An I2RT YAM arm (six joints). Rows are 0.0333 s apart.
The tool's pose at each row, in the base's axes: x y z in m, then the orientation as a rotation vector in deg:
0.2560 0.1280 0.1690 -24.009 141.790 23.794
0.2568 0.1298 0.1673 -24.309 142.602 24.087
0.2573 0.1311 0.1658 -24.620 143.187 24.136
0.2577 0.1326 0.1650 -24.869 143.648 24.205
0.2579 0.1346 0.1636 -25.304 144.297 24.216
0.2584 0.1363 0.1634 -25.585 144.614 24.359
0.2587 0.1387 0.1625 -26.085 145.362 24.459
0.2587 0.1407 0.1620 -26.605 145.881 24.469
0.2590 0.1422 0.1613 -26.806 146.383 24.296
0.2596 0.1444 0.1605 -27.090 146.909 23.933
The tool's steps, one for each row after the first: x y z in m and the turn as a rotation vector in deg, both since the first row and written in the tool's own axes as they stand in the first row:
0.0000 0.0010 0.0024 -0.289 0.852 0.064
0.0003 0.0017 0.0043 -0.404 1.488 0.008
0.0001 0.0027 0.0057 -0.517 1.991 -0.031
0.0004 0.0042 0.0077 -0.635 2.719 -0.161
-0.0002 0.0055 0.0087 -0.806 3.092 -0.238
-0.0004 0.0073 0.0105 -1.003 3.932 -0.364
-0.0005 0.0090 0.0117 -1.140 4.558 -0.579
-0.0006 0.0101 0.0129 -1.070 5.086 -0.630
-0.0010 0.0117 0.0147 -0.888 5.658 -0.774

